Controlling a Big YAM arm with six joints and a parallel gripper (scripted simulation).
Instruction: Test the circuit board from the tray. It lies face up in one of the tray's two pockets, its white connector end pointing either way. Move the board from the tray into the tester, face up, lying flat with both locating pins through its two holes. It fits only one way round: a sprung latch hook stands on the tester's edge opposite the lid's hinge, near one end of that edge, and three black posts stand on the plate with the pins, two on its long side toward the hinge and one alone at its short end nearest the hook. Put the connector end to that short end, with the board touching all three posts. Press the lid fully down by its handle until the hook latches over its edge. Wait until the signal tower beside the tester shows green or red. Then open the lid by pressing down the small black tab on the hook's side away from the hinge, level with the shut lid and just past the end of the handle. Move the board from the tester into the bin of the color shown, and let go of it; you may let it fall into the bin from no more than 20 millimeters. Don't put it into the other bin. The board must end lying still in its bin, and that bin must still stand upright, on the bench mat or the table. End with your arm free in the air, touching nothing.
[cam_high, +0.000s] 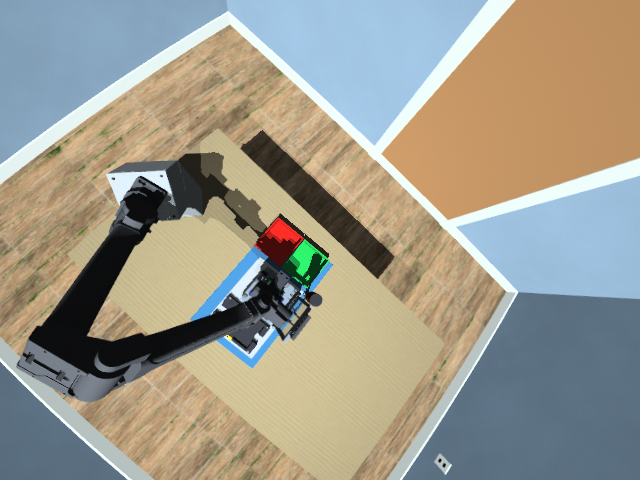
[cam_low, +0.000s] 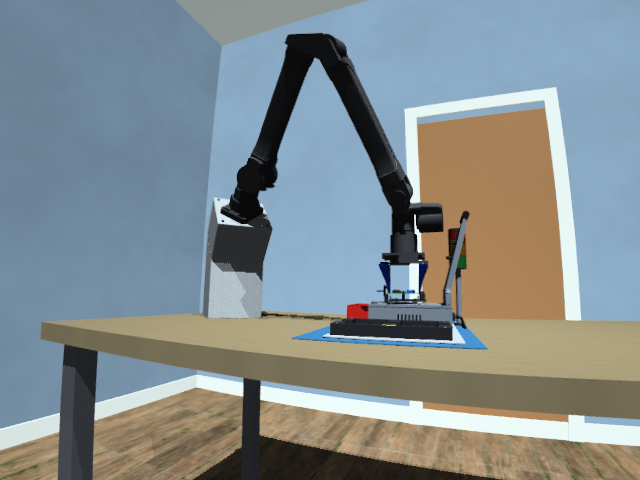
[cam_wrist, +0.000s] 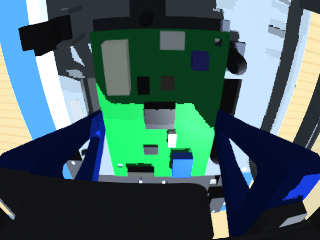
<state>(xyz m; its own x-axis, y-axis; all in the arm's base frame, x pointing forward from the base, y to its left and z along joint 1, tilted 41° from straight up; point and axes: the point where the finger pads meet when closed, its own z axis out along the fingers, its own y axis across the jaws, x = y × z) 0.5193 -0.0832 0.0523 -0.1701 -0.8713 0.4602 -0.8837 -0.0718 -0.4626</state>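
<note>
Now: the green circuit board right at my hand. From my hand the other things lie so: black latch hook 5 cm behind, 7 cm to the left; then tester plate 1 cm ahead, 1 cm to the left, 2 cm below; then tester lid 12 cm ahead, 2 cm to the right, 9 cm above.
</note>
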